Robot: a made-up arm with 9 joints. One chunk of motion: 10 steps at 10 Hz.
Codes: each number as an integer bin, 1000 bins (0 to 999) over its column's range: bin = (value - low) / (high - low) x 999, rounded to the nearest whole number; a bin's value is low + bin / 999 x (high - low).
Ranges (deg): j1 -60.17..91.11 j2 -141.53..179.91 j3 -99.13..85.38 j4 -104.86..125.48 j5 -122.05..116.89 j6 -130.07..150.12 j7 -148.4..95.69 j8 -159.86..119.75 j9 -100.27..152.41
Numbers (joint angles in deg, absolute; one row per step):
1: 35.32 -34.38 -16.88 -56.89 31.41 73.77 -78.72 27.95 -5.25
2: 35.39 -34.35 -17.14 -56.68 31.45 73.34 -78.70 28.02 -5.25
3: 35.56 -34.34 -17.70 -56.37 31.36 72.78 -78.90 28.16 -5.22
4: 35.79 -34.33 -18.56 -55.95 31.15 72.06 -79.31 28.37 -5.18
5: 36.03 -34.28 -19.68 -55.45 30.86 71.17 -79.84 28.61 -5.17
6: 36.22 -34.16 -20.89 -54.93 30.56 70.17 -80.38 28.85 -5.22
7: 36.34 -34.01 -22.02 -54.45 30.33 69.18 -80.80 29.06 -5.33
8: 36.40 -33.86 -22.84 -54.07 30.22 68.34 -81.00 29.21 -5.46
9: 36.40 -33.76 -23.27 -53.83 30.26 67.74 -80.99 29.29 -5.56
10: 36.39 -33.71 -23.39 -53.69 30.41 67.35 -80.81 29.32 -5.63
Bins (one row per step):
1: 631 333 445 208 642 727 285 671 376
2: 631 333 444 209 642 725 285 671 376
3: 632 333 441 210 641 723 284 672 376
4: 634 333 436 212 641 721 283 673 376
5: 635 333 430 214 639 718 281 673 376
6: 637 334 424 217 638 714 278 674 376
7: 637 334 417 219 637 710 277 675 375
8: 638 335 413 220 637 707 276 676 375
9: 638 335 411 221 637 705 276 676 374
10: 638 335 410 222 637 704 277 676 374

